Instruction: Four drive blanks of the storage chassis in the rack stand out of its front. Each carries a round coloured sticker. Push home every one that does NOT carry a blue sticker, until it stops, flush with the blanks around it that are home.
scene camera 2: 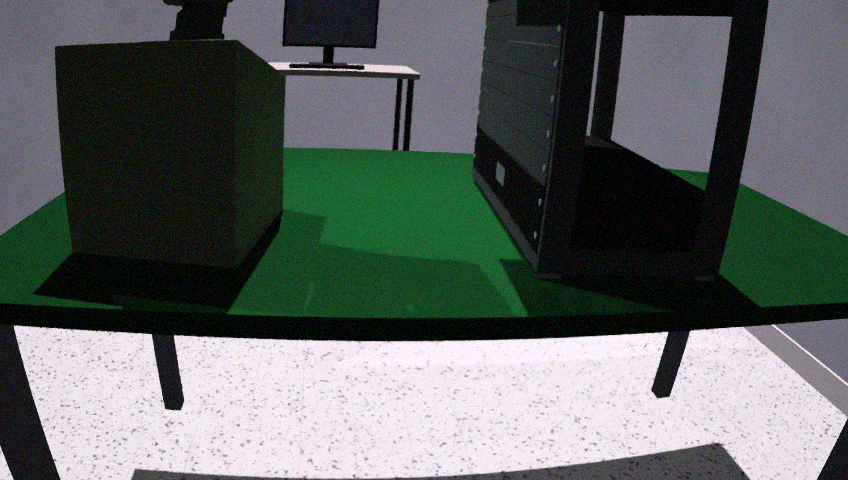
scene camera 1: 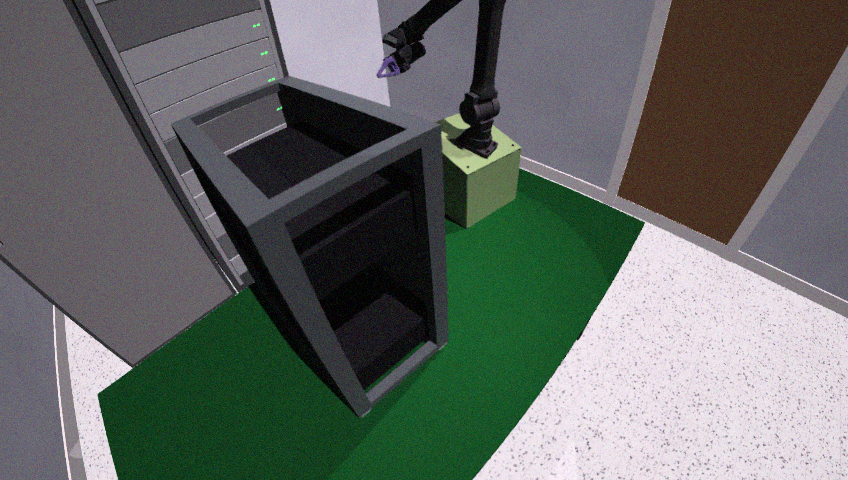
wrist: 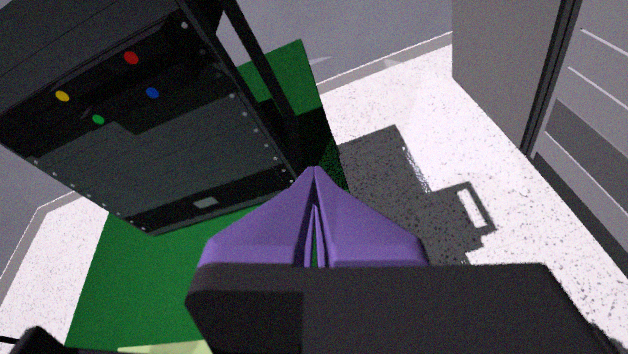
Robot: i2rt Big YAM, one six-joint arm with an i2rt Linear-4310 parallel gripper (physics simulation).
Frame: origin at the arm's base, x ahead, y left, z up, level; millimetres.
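Seen in the pictures: gripper, between the fingertips: (scene camera 1: 377, 76) (wrist: 314, 177); arm's base, origin of its link: (scene camera 2: 194, 65) (scene camera 1: 476, 145).
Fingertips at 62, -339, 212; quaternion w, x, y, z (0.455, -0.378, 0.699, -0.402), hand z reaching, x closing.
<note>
Offsets run from my fingertips to a thing's top centre, as dx, dy, dz. "*": to the spot under its first point. Level surfaces: height alone.
In the wrist view, four round stickers show on the dark chassis front: red @[* +348, +166, +7] (wrist: 131, 57), yellow @[* +376, +304, +8] (wrist: 62, 95), blue @[* +350, +179, -50] (wrist: 152, 92) and green @[* +374, +292, -50] (wrist: 98, 119). Red and yellow are in the upper row, blue and green in the lower. The shade hides the blanks' edges, and I cannot tell how far each stands out. The chassis sits in the black rack @[+567, +284, +132] (scene camera 1: 348, 184) (scene camera 2: 734, 118), above grey panels (wrist: 165, 150). My gripper (scene camera 1: 379, 76) (wrist: 314, 177) is shut and empty, with purple fingers. It hangs in the air in front of the rack, apart from the blanks.
The arm stands on a pale green block (scene camera 1: 490, 193) (scene camera 2: 148, 154) facing the rack's front, on the green table top @[dz -453] (scene camera 1: 505, 309) (scene camera 2: 380, 196). A tall grey cabinet (scene camera 1: 136, 237) (wrist: 495, 65) stands beyond the table. A monitor (scene camera 2: 330, 23) stands on a far desk (scene camera 2: 380, 71).
</note>
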